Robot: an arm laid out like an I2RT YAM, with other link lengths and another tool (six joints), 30 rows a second.
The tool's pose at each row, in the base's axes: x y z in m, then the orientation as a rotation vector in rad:
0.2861, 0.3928, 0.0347, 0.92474, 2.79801, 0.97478
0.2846, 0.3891, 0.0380, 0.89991, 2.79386, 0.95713
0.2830, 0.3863, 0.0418, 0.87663, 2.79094, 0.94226
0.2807, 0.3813, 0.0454, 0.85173, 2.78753, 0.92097
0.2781, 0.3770, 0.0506, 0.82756, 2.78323, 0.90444
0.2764, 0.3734, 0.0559, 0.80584, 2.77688, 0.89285
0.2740, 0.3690, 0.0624, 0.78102, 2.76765, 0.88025
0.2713, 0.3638, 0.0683, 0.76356, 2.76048, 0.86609
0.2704, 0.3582, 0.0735, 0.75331, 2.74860, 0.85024
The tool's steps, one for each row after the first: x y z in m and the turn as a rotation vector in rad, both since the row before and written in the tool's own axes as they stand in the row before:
-0.0003, -0.0012, -0.0050, 0.00428, -0.01316, -0.01905
0.0003, -0.0004, -0.0050, 0.00376, -0.01057, -0.01765
-0.0004, -0.0023, -0.0061, 0.00677, -0.01379, -0.01959
0.0004, -0.0011, -0.0071, 0.00416, -0.01213, -0.01869
-0.0001, -0.0002, -0.0066, 0.00105, -0.01139, -0.01669
0.0001, -0.0004, -0.0082, 0.00011, -0.01424, -0.01925
-0.0002, -0.0014, -0.0082, 0.00271, -0.01275, -0.01434
-0.0020, -0.0014, -0.0073, 0.00256, -0.01721, -0.01007

